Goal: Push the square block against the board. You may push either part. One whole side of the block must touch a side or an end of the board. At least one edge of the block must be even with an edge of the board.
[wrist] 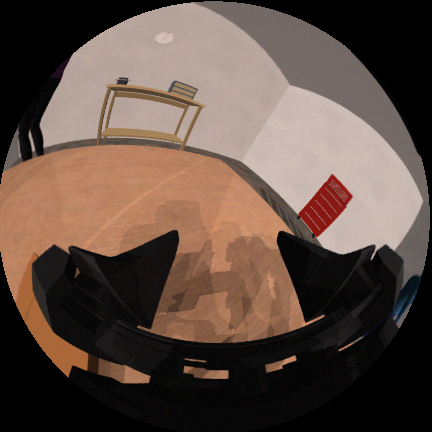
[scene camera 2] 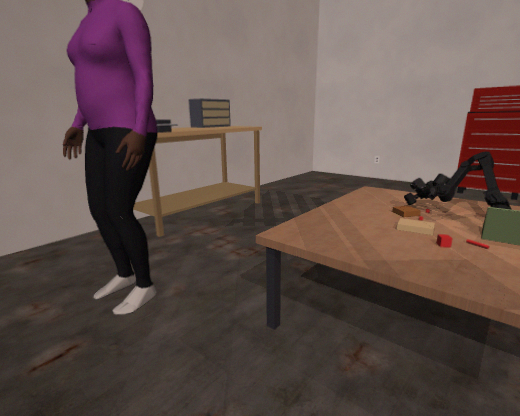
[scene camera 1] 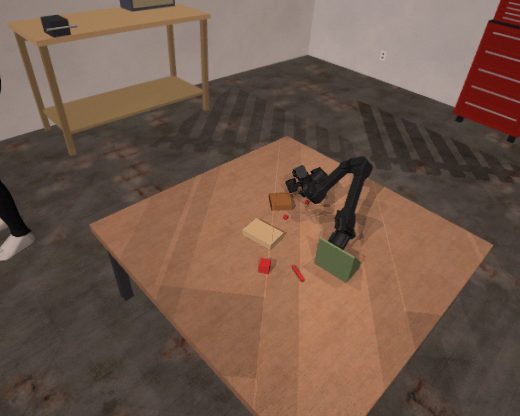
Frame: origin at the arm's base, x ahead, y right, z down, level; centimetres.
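Seen in the pictures: gripper, fingertip midpoint: (wrist: 229, 236) (scene camera 2: 412, 193); arm's base at its link origin: (scene camera 2: 498, 219) (scene camera 1: 335, 246).
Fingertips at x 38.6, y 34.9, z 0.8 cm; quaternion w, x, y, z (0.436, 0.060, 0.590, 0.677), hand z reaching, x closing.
Offsets run from my fingertips to a thing's top centre.
A brown square block {dy -18.9, dx -0.2, dz +4.3 cm} (scene camera 1: 280, 201) (scene camera 2: 406, 211) lies flat on the table. In the wrist view, part of the orange-brown block (wrist: 55, 340) shows at the lower left, beside the gripper. A tan rectangular board {dy -42.7, dx -7.9, dz +4.3 cm} (scene camera 1: 262, 233) (scene camera 2: 416, 227) lies flat nearer the front, apart from the brown block, with a gap between them. My gripper (scene camera 1: 295, 179) (scene camera 2: 413, 192) (wrist: 229, 236) is open, with nothing between its fingers. It is above the table, just behind and to the right of the brown block in scene camera 1. Whether it touches the block cannot be told.
A red cube {dy -57.4, dx -20.4, dz +3.3 cm} (scene camera 1: 264, 266) (scene camera 2: 444, 241) and a thin red stick {dy -50.6, dx -32.1, dz +5.9 cm} (scene camera 1: 298, 273) (scene camera 2: 477, 244) lie in front of the board. A small red piece {dy -26.0, dx -8.4, dz +5.8 cm} (scene camera 1: 285, 217) lies near the gap; another {dy -9.7, dx -9.9, dz +5.8 cm} (scene camera 1: 307, 202) lies beneath the arm. A green slab (scene camera 1: 336, 260) (scene camera 2: 501, 226) stands by the arm's base.
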